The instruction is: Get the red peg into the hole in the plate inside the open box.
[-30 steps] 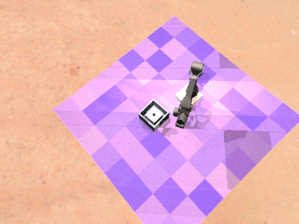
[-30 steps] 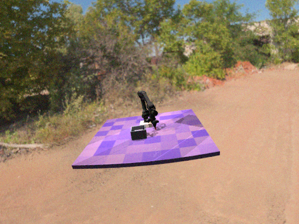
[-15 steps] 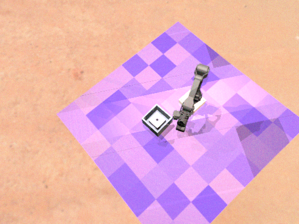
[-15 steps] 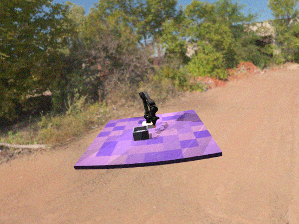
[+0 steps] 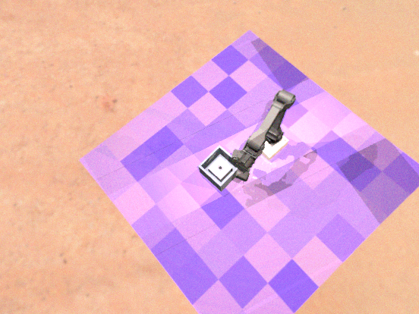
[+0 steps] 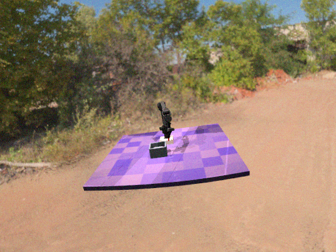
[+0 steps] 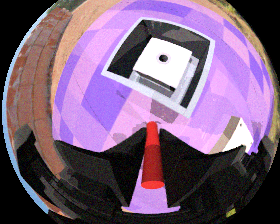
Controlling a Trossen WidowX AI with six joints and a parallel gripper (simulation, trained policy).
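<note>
The grey box is 70 mm ahead of my gripper tip, 90 mm to the right of it and 110 mm below it. The rest, counted from my gripper tip: red peg 10 mm behind, 10 mm to the left, 10 mm above.
</note>
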